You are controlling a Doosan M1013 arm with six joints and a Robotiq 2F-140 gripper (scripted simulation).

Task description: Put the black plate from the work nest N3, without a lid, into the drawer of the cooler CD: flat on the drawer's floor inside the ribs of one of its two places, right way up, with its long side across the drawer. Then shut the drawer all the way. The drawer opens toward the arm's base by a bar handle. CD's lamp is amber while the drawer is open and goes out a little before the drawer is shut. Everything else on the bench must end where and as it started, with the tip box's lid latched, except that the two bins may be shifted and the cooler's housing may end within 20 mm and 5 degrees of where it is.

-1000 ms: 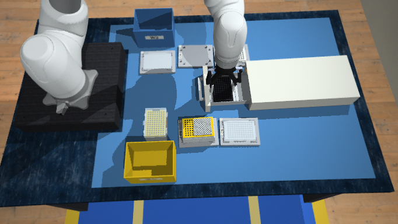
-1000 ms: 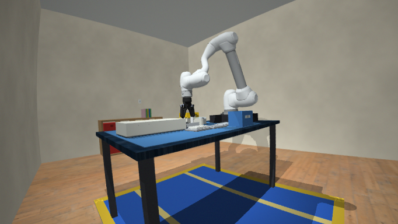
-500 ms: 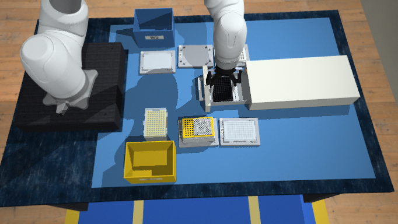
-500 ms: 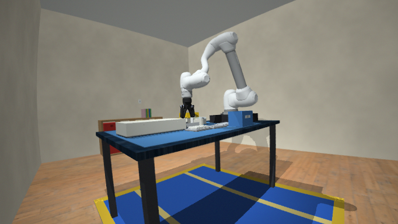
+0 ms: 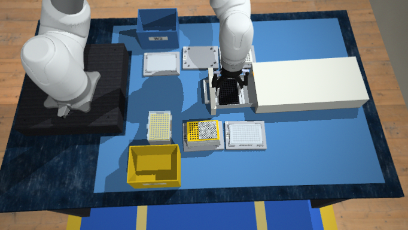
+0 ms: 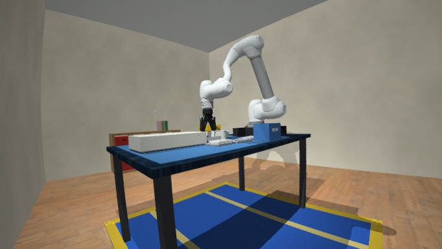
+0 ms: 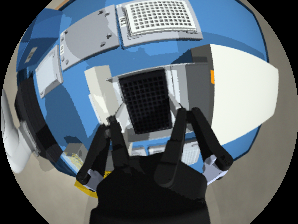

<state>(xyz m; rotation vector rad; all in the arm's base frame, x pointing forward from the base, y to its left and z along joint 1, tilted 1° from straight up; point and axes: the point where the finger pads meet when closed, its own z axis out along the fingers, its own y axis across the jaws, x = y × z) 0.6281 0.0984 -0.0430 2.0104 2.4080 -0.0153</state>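
The black plate lies 20 mm below my hand. From my hand the other things lie so: grey work nest 170 mm to the left, 140 mm behind, 40 mm below; then white plate 190 mm to the left, 30 mm ahead, 20 mm below; then drawer 30 mm ahead, 20 mm below, 10 mm to the left.
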